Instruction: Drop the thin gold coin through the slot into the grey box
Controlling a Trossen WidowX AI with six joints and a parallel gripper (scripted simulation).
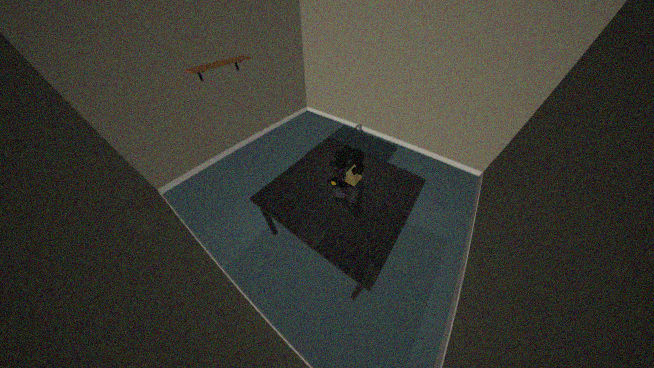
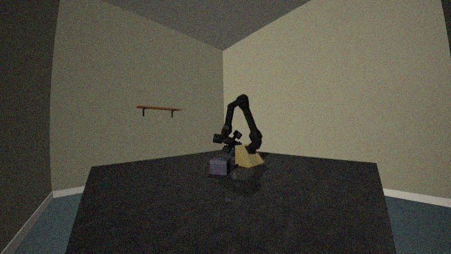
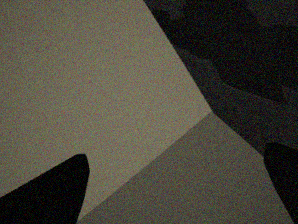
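Right now my gripper tip is 29 cm short of the gold coin, 14 cm to the right of it and 9 cm above it.
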